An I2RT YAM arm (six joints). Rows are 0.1 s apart.
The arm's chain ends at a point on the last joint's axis. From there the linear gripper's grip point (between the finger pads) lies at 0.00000 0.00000 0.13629 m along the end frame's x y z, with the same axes.
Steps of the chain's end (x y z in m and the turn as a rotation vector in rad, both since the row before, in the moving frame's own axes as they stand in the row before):
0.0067, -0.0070, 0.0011, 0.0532, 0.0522, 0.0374
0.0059, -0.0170, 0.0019, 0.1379, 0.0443, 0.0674
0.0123, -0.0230, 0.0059, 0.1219, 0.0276, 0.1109
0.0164, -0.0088, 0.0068, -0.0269, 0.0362, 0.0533
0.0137, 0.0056, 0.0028, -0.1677, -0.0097, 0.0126
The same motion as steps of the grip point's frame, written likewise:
0.0139, -0.0141, 0.0007, 0.0532, 0.0522, 0.0374
0.0125, -0.0355, 0.0005, 0.1379, 0.0443, 0.0674
0.0170, -0.0393, 0.0048, 0.1219, 0.0276, 0.1109
0.0212, -0.0050, 0.0067, -0.0269, 0.0362, 0.0533
0.0122, 0.0283, 0.0009, -0.1677, -0.0097, 0.0126

